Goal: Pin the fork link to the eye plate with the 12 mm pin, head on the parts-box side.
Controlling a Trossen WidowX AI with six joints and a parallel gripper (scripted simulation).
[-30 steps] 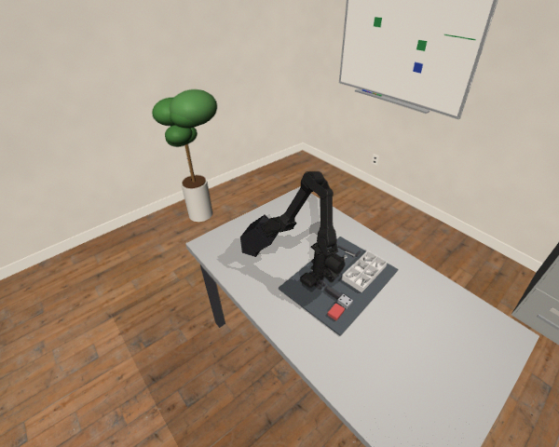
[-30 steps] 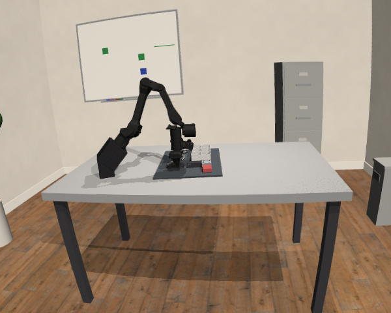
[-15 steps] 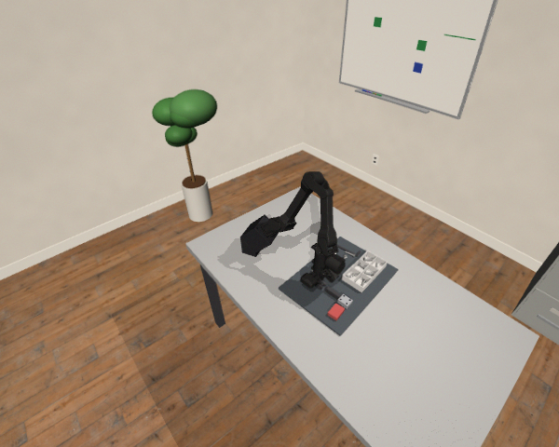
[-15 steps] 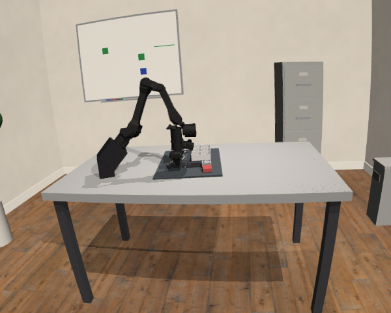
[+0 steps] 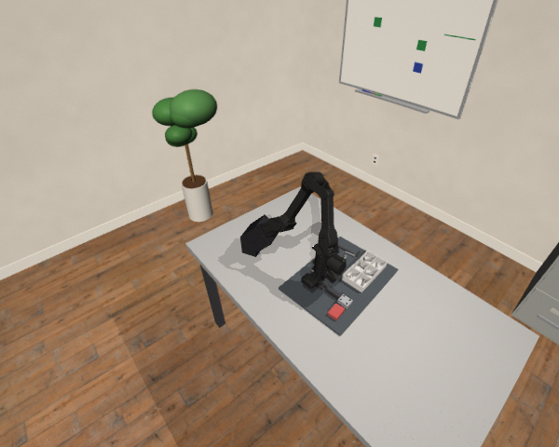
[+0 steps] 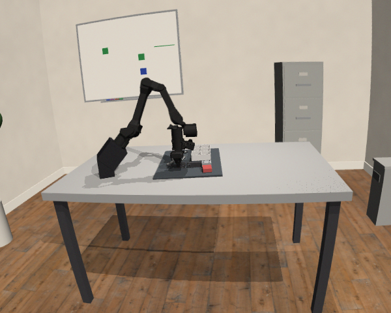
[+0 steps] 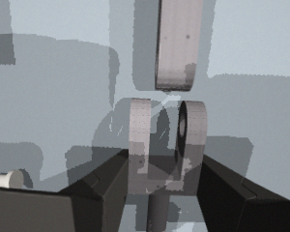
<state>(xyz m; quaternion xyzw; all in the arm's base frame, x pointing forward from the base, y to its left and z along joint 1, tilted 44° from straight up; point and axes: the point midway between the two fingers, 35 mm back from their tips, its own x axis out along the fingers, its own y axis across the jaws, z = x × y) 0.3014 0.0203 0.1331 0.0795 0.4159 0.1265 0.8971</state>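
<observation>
My gripper is now 6 cm short of the eye plate, 1 cm to the right of it and 3 cm above it. From my hand the other things lie so: mat 3 cm ahead, 11 cm to the left, 5 cm below; grey headed pin 7 cm behind, 4 cm to the left, 3 cm below; small grey block 14 cm ahead, 3 cm to the left, 2 cm below.
</observation>
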